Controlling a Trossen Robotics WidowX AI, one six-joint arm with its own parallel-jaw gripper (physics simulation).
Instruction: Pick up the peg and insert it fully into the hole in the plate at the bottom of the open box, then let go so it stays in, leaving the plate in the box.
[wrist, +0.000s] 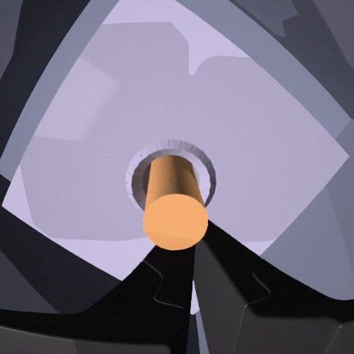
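The orange peg (175, 220) stands in the round, bevel-edged hole (212, 182) in the pale plate (240, 125). Its lower end is inside the hole, and a good length of it shows above the rim, with its flat round top facing the camera. How deep its lower end sits is hidden. My black gripper (190, 229) is shut with nothing between its fingers. Its fingertips are right at the near side of the peg's top, which partly covers them, so I cannot tell whether they touch the peg.
Grey-blue walls of the open box (312, 85) surround the plate, with the right wall close to my right finger. Another wall (42, 82) runs along the upper left. Dark surfaces show beyond the walls, and shadows lie across the plate.
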